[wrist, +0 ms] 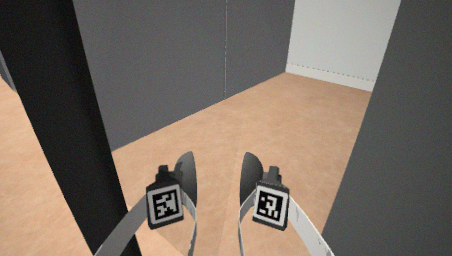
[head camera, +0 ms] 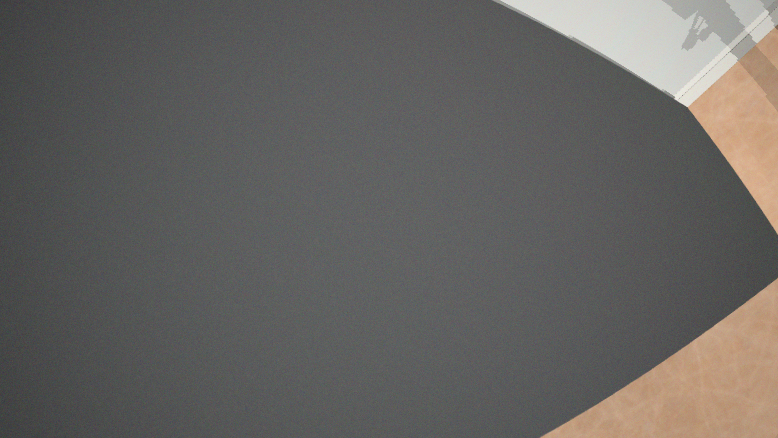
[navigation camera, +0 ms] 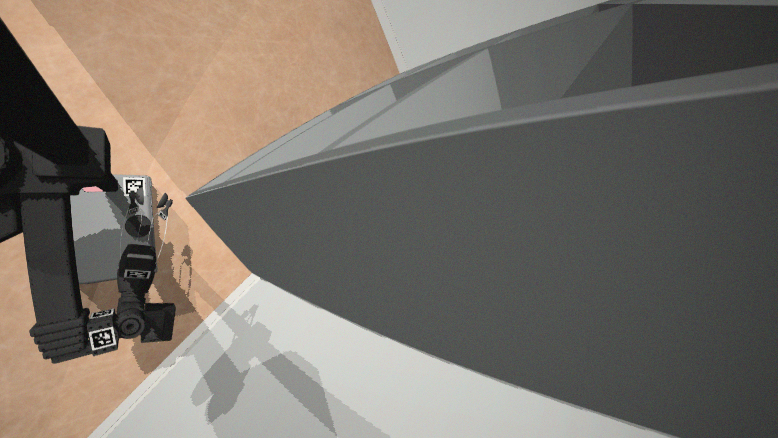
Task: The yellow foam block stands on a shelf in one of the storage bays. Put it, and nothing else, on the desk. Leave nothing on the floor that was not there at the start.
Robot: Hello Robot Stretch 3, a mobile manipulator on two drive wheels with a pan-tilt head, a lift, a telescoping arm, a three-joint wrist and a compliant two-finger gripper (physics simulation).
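Seen in the pictures: gripper, fingertip midpoint: (wrist: pixel 219 170) (navigation camera: pixel 153 190); robot's base, origin of the base link: (navigation camera: pixel 137 224).
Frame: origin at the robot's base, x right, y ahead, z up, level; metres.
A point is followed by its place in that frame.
Note:
My gripper (navigation camera: pixel 148 202) @[x -0.097, y 0.040, z 0.503 m] (wrist: pixel 219 170) @[x -0.097, y 0.040, z 0.503 m] is open and empty. In the wrist view its two fingertips stand apart over the brown floor. In the navigation view it hangs over the edge of my base, a little left of the near corner of a tall dark grey shelf unit (navigation camera: pixel 435 217) @[x -0.038, y 0.215, z 1.129 m]. The unit's open compartments show along its upper side in that view, and no block can be made out in them. The yellow foam block and the desk do not show in these views.
A dark grey panel (head camera: pixel 353 217) @[x 0.001, y 0.242, z 1.148 m] fills most of the head view, beside a white wall (head camera: pixel 609 32) @[x 0.307, y 0.412, z 0.508 m]. In the wrist view, a dark grey panel (wrist: pixel 165 65) @[x -1.117, y 0.019, z 0.325 m] stands ahead and another (wrist: pixel 410 150) @[x -0.065, y 0.196, z 0.518 m] stands close on the right. A black post (wrist: pixel 65 125) crosses the left.

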